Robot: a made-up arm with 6 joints. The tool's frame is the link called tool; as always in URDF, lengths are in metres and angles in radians. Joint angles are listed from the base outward. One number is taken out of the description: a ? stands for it. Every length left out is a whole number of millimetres.
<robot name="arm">
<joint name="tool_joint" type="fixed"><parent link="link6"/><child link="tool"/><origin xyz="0 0 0" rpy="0 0 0"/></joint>
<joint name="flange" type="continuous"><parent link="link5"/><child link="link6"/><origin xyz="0.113 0.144 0" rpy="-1.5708 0 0"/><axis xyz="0 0 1"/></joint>
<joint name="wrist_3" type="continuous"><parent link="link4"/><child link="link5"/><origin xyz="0 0 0" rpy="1.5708 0 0"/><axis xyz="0 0 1"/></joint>
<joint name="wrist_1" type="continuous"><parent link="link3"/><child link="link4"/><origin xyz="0.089 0.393 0" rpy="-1.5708 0 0"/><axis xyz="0 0 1"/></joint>
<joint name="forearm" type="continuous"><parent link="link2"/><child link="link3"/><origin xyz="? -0.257 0" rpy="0 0 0"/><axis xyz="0 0 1"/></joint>
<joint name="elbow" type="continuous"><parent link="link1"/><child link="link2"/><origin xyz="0 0 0" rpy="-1.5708 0 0"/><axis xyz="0 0 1"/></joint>
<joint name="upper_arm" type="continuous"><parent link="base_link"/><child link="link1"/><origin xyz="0 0 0.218" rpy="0 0 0"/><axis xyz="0 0 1"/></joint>
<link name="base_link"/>
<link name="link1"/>
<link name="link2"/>
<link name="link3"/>
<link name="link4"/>
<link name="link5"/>
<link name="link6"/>
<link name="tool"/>
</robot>
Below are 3 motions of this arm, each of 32 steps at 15 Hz.
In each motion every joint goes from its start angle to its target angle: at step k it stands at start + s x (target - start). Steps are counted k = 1, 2, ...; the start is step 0. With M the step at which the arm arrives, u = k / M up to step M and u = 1 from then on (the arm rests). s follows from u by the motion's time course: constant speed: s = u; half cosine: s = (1 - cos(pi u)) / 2; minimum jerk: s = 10 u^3 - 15 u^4 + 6 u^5.
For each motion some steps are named. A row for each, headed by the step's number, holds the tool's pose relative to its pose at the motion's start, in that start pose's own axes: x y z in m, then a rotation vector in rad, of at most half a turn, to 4 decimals.
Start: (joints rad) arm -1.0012 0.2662 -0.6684 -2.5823 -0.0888 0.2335
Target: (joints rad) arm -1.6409 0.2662 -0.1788 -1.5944 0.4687 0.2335
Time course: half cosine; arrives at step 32
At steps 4, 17, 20, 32:
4: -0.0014 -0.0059 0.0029 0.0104 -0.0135 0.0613
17: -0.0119 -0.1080 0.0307 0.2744 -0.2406 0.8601
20: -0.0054 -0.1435 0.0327 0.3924 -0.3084 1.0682
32: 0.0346 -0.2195 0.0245 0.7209 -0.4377 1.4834

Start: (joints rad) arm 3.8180 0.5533 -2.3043 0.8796 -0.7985 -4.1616
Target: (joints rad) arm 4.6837 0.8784 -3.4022 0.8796 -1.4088 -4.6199
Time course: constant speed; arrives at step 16
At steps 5, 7, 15, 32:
5: -0.1078 0.0654 -0.0842 0.0537 -0.2040 0.1808
7: -0.1440 0.0743 -0.1238 0.0978 -0.2516 0.2687
15: -0.2288 0.0374 -0.2843 0.3453 -0.2026 0.6496
32: -0.2322 0.0275 -0.3031 0.3786 -0.1679 0.6952

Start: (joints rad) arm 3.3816 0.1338 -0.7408 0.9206 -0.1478 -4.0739
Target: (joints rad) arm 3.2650 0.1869 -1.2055 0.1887 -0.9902 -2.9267
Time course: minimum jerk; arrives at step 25
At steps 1, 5, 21, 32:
1: -0.0002 -0.0001 -0.0001 0.0004 -0.0006 0.0003
5: -0.0211 -0.0060 -0.0083 0.0383 -0.0590 0.0329
21: -0.2492 -0.0282 -0.2412 -0.0119 -1.2663 0.4861
32: -0.2521 -0.0268 -0.2507 -0.0395 -1.3087 0.4932

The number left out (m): 0.048
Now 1 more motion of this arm.
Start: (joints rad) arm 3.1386 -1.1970 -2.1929 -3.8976 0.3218 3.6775
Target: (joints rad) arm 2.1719 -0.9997 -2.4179 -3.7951 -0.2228 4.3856
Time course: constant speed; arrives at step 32
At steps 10, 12, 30, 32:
10: -0.0086 -0.0999 0.0123 0.0200 -0.1551 -0.0208
12: -0.0127 -0.1189 0.0125 0.0167 -0.1832 -0.0272
30: -0.0784 -0.2648 -0.0140 -0.0991 -0.3567 -0.1138
32: -0.0881 -0.2776 -0.0198 -0.1187 -0.3648 -0.1259

